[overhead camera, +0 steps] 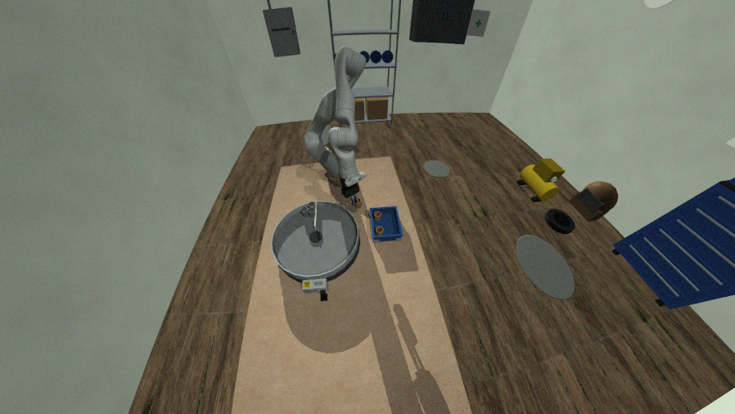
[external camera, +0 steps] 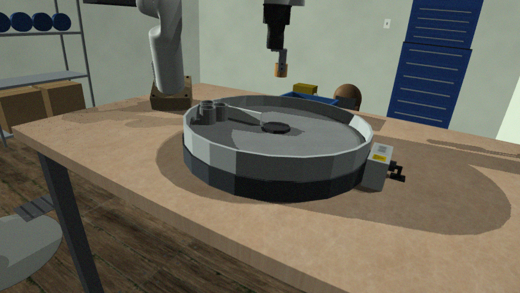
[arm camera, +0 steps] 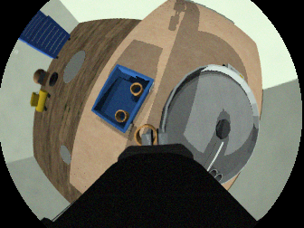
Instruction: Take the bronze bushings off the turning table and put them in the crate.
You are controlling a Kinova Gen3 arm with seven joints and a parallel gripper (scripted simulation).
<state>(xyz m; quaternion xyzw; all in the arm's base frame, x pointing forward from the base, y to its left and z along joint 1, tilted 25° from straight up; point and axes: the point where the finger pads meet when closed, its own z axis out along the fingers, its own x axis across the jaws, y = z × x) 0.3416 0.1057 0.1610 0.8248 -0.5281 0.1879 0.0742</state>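
My hand is 60 mm short of the blue crate, 140 mm to the right of it and 150 mm above it. From my hand the other things lie so: grey turning table: 70 mm ahead, 220 mm to the right, 120 mm below.
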